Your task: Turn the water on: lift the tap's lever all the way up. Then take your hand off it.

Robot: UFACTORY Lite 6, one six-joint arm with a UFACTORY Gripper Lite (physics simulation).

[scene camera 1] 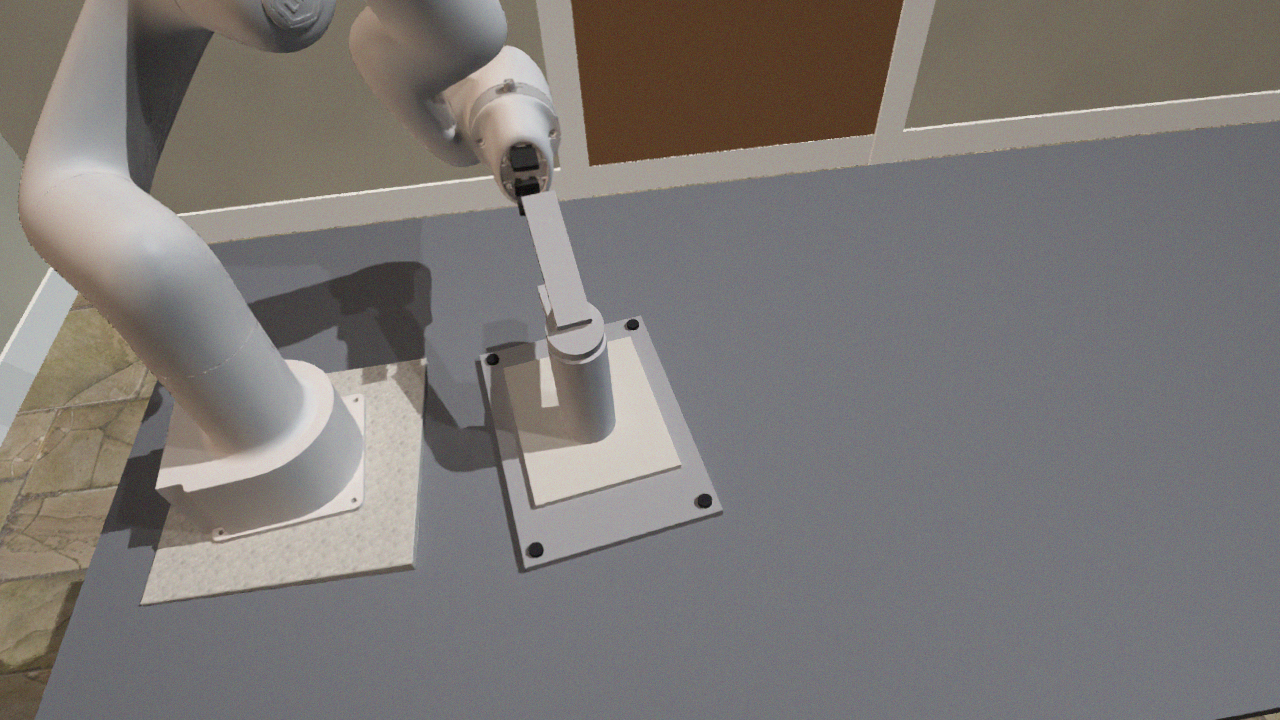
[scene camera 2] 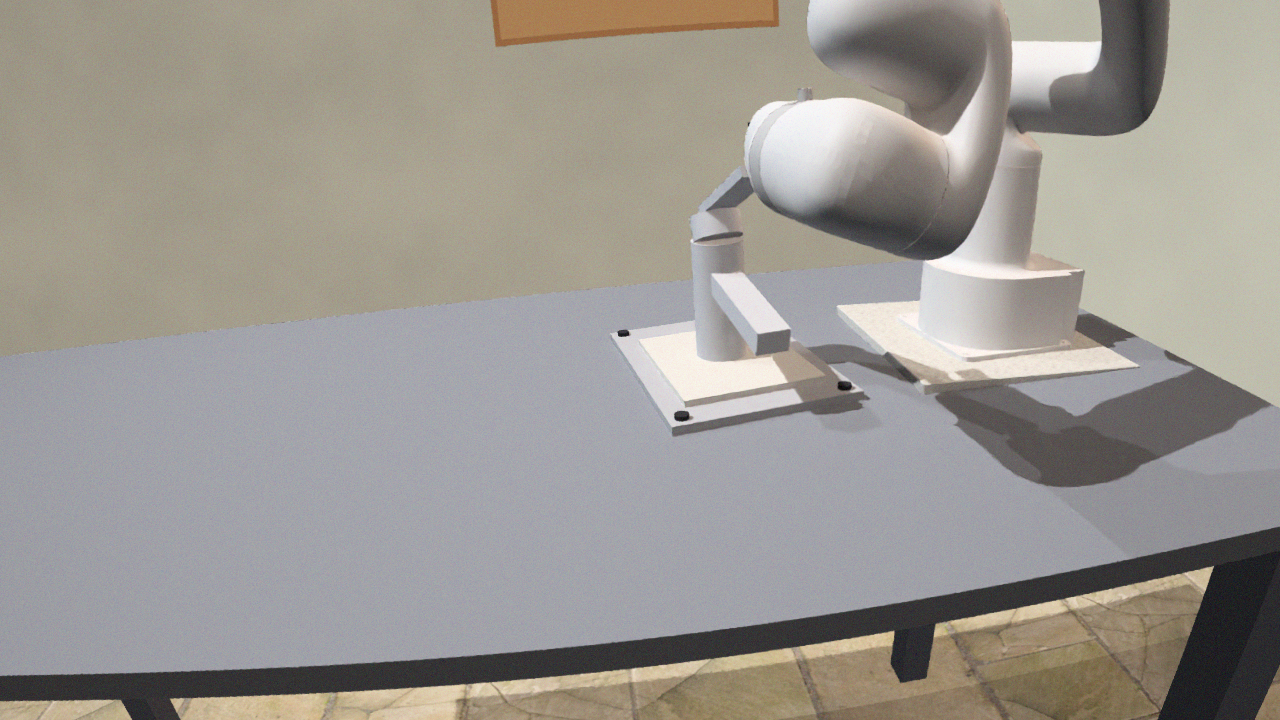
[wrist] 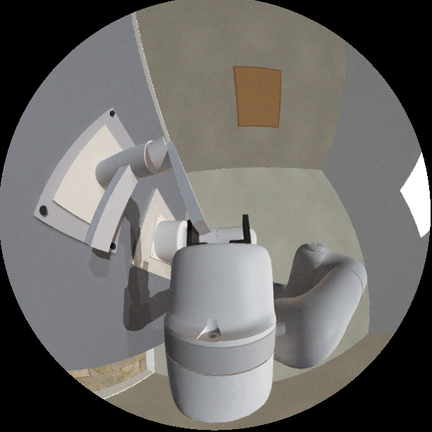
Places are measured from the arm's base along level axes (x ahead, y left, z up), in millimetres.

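Where they show: hand, tool point: [scene camera 1: 527, 183]; arm's base, link origin: [scene camera 1: 298, 464] [scene camera 2: 977, 333].
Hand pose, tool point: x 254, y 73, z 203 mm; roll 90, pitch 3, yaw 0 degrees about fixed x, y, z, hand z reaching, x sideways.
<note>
Each offset is from my tool point to the top centre of the thing. "*": to the spot under its first point.
The grey tap {* dx +12, dy -126, dz -130 mm} [scene camera 1: 586, 398] [scene camera 2: 716, 300] [wrist: 120, 162] stands upright on a light plate {dx +13, dy -102, dz -198 mm} [scene camera 1: 617, 528] [scene camera 2: 648, 371]. Its spout {dx +9, dy -32, dz -110 mm} [scene camera 2: 753, 315] [wrist: 112, 210] points out level from the body. The flat lever [scene camera 1: 556, 259] [scene camera 2: 726, 189] [wrist: 187, 185] slopes steeply up from the tap's top, its free end at my fingers. My gripper [scene camera 1: 526, 173] [wrist: 218, 231] is open, with its two black fingers wide apart. The lever's end is close against the lower finger, the left one in the wrist view, and well apart from the other. In scene camera 2 the arm's wrist hides the fingers.
The robot's base [scene camera 1: 268, 465] [scene camera 2: 998, 308] stands on a speckled board [scene camera 1: 384, 541] [scene camera 2: 881, 333] beside the tap's plate. Black bolt heads stand at the plate's corners. A wall rises behind the table's far edge in scene camera 1. An orange-brown panel [scene camera 2: 626, 17] [wrist: 258, 97] hangs on a wall.
</note>
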